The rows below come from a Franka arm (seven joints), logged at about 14 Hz.
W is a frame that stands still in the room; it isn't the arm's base.
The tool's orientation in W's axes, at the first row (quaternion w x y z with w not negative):
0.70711, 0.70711, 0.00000, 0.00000
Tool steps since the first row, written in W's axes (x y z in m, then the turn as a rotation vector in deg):
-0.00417, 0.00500, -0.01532, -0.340, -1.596, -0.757
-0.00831, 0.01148, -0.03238, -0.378, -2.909, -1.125
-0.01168, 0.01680, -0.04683, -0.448, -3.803, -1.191
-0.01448, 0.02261, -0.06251, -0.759, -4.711, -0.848
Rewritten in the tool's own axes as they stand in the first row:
-0.00417, -0.01532, -0.00500, -0.340, -0.757, 1.596
-0.00831, -0.03238, -0.01148, -0.378, -1.125, 2.909
-0.01168, -0.04683, -0.01680, -0.448, -1.191, 3.803
-0.01448, -0.06251, -0.02261, -0.759, -0.848, 4.711

